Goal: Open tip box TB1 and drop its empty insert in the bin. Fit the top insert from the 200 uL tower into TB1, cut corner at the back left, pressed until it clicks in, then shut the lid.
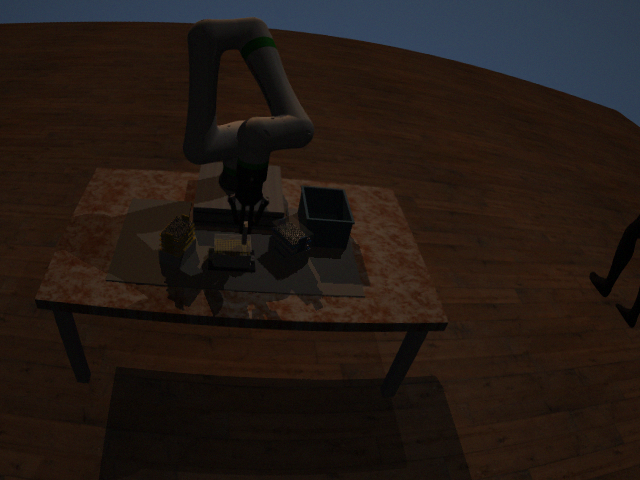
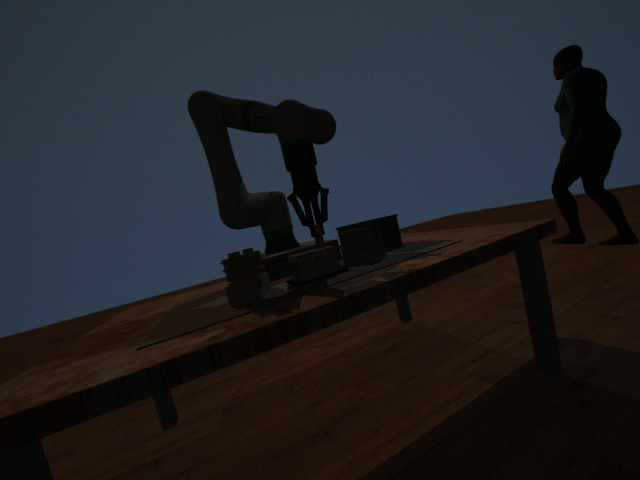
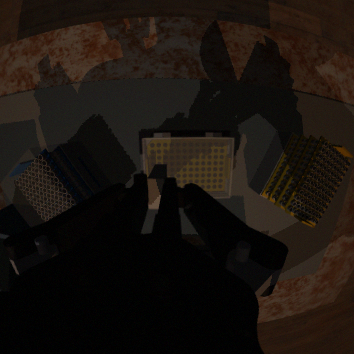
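Tip box TB1 (image 1: 232,256) (image 2: 315,264) (image 3: 200,167) stands mid-mat. A yellow insert with a grid of holes shows inside, under what looks like its clear lid, lying down flat. Whether the insert is clicked in cannot be told. My gripper (image 1: 245,238) (image 2: 319,240) (image 3: 160,174) is shut and empty, pointing down, its tips at or just above the box's back edge, toward the bin side; contact is unclear. The yellow tower (image 1: 178,235) (image 2: 244,273) (image 3: 310,180), apparently the 200 uL one, stands angled beside the box. The bin (image 1: 326,221) is at the back right; its inside is dark.
A blue tower (image 1: 292,238) (image 3: 45,187) stands angled between the box and bin. The robot's pale base block (image 1: 237,192) is behind the box. The grey mat (image 1: 129,258) lies on the red-mottled table (image 1: 77,268). A person (image 2: 589,118) stands beyond the table.
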